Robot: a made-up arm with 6 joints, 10 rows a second.
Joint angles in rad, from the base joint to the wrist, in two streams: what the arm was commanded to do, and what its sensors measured. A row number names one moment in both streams.
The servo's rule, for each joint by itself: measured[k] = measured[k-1] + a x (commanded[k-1-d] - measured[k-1]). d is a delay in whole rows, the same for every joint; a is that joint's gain. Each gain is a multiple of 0.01, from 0.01 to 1. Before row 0 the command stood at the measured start. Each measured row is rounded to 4 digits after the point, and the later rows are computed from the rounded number. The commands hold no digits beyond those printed.
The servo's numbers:
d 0
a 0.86 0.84 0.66 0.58 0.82 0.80
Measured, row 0: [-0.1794, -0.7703, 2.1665, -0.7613, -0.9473, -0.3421]
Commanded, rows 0 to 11: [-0.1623, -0.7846, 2.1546, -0.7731, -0.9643, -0.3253]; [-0.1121, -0.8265, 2.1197, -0.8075, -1.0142, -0.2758]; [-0.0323, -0.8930, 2.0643, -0.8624, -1.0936, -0.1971]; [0.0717, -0.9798, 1.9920, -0.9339, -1.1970, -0.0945]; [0.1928, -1.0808, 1.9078, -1.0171, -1.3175, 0.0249]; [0.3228, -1.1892, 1.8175, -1.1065, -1.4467, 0.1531]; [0.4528, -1.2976, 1.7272, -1.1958, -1.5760, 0.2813]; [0.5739, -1.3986, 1.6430, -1.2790, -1.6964, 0.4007]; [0.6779, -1.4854, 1.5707, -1.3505, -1.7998, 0.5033]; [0.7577, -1.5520, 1.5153, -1.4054, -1.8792, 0.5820]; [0.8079, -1.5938, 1.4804, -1.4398, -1.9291, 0.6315]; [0.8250, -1.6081, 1.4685, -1.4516, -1.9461, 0.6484]
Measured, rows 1 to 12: [-0.1647, -0.7823, 2.1586, -0.7681, -0.9612, -0.3287]; [-0.1195, -0.8194, 2.1329, -0.7910, -1.0047, -0.2864]; [-0.0445, -0.8812, 2.0876, -0.8324, -1.0776, -0.2150]; [0.0554, -0.9640, 2.0245, -0.8913, -1.1755, -0.1186]; [0.1736, -1.0621, 1.9475, -0.9643, -1.2919, -0.0038]; [0.3019, -1.1689, 1.8617, -1.0468, -1.4188, 0.1217]; [0.4317, -1.2770, 1.7729, -1.1332, -1.5477, 0.2494]; [0.5540, -1.3791, 1.6872, -1.2178, -1.6696, 0.3704]; [0.6606, -1.4684, 1.6103, -1.2948, -1.7764, 0.4767]; [0.7441, -1.5386, 1.5476, -1.3589, -1.8607, 0.5609]; [0.7990, -1.5850, 1.5032, -1.4058, -1.9168, 0.6174]; [0.8214, -1.6044, 1.4803, -1.4324, -1.9408, 0.6422]
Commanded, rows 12 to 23: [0.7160, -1.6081, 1.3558, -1.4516, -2.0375, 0.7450]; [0.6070, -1.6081, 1.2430, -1.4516, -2.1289, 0.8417]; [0.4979, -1.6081, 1.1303, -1.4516, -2.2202, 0.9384]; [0.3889, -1.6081, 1.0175, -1.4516, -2.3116, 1.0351]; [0.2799, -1.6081, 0.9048, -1.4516, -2.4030, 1.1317]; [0.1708, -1.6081, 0.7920, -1.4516, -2.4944, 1.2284]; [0.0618, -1.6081, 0.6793, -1.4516, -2.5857, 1.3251]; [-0.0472, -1.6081, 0.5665, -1.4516, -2.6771, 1.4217]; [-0.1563, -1.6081, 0.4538, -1.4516, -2.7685, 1.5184]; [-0.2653, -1.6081, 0.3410, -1.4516, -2.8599, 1.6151]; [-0.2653, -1.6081, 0.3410, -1.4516, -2.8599, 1.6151]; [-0.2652, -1.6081, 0.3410, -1.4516, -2.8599, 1.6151]
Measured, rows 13 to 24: [0.7308, -1.6075, 1.3981, -1.4435, -2.0201, 0.7244]; [0.6243, -1.6080, 1.2957, -1.4482, -2.1093, 0.8182]; [0.5156, -1.6081, 1.1865, -1.4502, -2.2002, 0.9144]; [0.4066, -1.6081, 1.0750, -1.4510, -2.2915, 1.0110]; [0.2976, -1.6081, 0.9627, -1.4513, -2.3829, 1.1076]; [0.1886, -1.6081, 0.8500, -1.4515, -2.4743, 1.2042]; [0.0796, -1.6081, 0.7373, -1.4516, -2.5656, 1.3009]; [-0.0294, -1.6081, 0.6246, -1.4516, -2.6570, 1.3975]; [-0.1385, -1.6081, 0.5119, -1.4516, -2.7484, 1.4942]; [-0.2475, -1.6081, 0.3991, -1.4516, -2.8398, 1.5909]; [-0.2628, -1.6081, 0.3608, -1.4516, -2.8563, 1.6103]; [-0.2649, -1.6081, 0.3477, -1.4516, -2.8593, 1.6141]
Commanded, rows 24 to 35: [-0.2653, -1.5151, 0.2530, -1.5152, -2.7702, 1.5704]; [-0.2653, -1.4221, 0.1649, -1.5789, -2.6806, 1.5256]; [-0.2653, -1.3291, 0.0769, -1.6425, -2.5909, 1.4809]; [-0.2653, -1.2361, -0.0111, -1.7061, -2.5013, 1.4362]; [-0.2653, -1.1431, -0.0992, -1.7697, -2.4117, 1.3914]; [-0.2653, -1.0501, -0.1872, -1.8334, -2.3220, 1.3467]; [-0.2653, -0.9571, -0.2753, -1.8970, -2.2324, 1.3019]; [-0.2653, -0.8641, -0.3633, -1.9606, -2.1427, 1.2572]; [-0.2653, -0.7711, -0.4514, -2.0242, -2.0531, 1.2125]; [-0.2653, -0.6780, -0.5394, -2.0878, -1.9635, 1.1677]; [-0.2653, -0.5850, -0.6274, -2.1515, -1.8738, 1.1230]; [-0.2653, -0.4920, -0.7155, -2.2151, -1.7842, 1.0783]
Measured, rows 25 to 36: [-0.2652, -1.5300, 0.2852, -1.4885, -2.7862, 1.5791]; [-0.2653, -1.4394, 0.2058, -1.5409, -2.6996, 1.5363]; [-0.2653, -1.3467, 0.1207, -1.5998, -2.6105, 1.4920]; [-0.2653, -1.2538, 0.0337, -1.6615, -2.5210, 1.4474]; [-0.2653, -1.1608, -0.0540, -1.7243, -2.4314, 1.4026]; [-0.2653, -1.0678, -0.1419, -1.7876, -2.3417, 1.3579]; [-0.2653, -0.9748, -0.2299, -1.8511, -2.2521, 1.3131]; [-0.2653, -0.8818, -0.3179, -1.9146, -2.1624, 1.2684]; [-0.2653, -0.7888, -0.4060, -1.9782, -2.0728, 1.2237]; [-0.2653, -0.6957, -0.4940, -2.0418, -1.9832, 1.1789]; [-0.2653, -0.6027, -0.5820, -2.1054, -1.8935, 1.1342]; [-0.2653, -0.5097, -0.6701, -2.1690, -1.8039, 1.0895]
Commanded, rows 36 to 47: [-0.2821, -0.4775, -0.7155, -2.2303, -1.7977, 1.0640]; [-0.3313, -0.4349, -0.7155, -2.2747, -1.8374, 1.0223]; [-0.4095, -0.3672, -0.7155, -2.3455, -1.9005, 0.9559]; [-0.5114, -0.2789, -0.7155, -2.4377, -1.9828, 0.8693]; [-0.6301, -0.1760, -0.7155, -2.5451, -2.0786, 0.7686]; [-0.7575, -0.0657, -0.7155, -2.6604, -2.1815, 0.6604]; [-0.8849, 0.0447, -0.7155, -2.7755, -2.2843, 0.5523]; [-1.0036, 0.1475, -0.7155, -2.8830, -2.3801, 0.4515]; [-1.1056, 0.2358, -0.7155, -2.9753, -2.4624, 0.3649]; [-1.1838, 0.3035, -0.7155, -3.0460, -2.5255, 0.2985]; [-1.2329, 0.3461, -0.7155, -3.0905, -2.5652, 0.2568]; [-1.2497, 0.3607, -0.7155, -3.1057, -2.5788, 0.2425]
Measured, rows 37 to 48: [-0.2797, -0.4827, -0.7001, -2.2046, -1.7988, 1.0691]; [-0.3241, -0.4425, -0.7103, -2.2453, -1.8305, 1.0317]; [-0.3975, -0.3792, -0.7137, -2.3034, -1.8879, 0.9711]; [-0.4955, -0.2949, -0.7149, -2.3813, -1.9657, 0.8897]; [-0.6113, -0.1950, -0.7153, -2.4763, -2.0583, 0.7928]; [-0.7370, -0.0864, -0.7154, -2.5831, -2.1593, 0.6869]; [-0.8642, 0.0237, -0.7155, -2.6947, -2.2618, 0.5792]; [-0.9841, 0.1277, -0.7155, -2.8039, -2.3588, 0.4770]; [-1.0886, 0.2185, -0.7155, -2.9033, -2.4438, 0.3873]; [-1.1705, 0.2899, -0.7155, -2.9861, -2.5108, 0.3163]; [-1.2242, 0.3371, -0.7155, -3.0467, -2.5554, 0.2687]; [-1.2461, 0.3569, -0.7155, -3.0809, -2.5746, 0.2477]
